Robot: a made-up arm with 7 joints.
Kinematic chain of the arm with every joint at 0, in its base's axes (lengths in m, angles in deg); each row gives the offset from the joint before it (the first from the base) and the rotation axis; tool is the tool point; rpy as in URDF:
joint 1: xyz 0 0 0.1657 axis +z
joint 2: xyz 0 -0.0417 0.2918 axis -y
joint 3: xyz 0 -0.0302 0.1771 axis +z
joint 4: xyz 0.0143 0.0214 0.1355 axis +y
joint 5: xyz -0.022 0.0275 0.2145 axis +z
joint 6: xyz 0 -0.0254 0.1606 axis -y
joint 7: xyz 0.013 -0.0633 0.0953 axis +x
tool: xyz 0 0 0 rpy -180 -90 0
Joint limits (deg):
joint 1: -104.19..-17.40
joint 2: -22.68..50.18
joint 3: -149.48..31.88
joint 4: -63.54..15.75
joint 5: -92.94..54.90
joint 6: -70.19..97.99
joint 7: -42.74..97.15
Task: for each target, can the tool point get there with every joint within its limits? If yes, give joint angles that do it. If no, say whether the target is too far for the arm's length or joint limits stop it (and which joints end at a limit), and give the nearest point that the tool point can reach.
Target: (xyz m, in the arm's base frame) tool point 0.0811 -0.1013 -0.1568
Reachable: no: joint limits stop it (at a limit: joint 1, joint 2, joint 4, joint 6) | nearest point 0.1978 0.4609 0.3986 | short by 0.799 m
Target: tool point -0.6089 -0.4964 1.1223
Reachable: no: too far | nearest point -0.3390 -0.3363 1.0657 | short by 0.319 m
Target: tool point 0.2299 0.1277 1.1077
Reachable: yes | joints -91.50 1.24 -71.62 -35.04 -35.95 11.36 35.62
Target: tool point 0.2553 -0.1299 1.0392
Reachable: yes | joints -75.78 -13.39 -114.11 -38.92 -54.59 -56.14 18.65
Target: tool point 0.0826 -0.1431 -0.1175
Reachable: no: joint limits stop it (at a limit: joint 1, joint 2, joint 4, joint 6) | nearest point 0.2229 0.4459 0.4087 | short by 0.802 m
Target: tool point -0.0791 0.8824 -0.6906
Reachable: no: too far | nearest point -0.0542 0.6049 0.3686 | short by 1.095 m
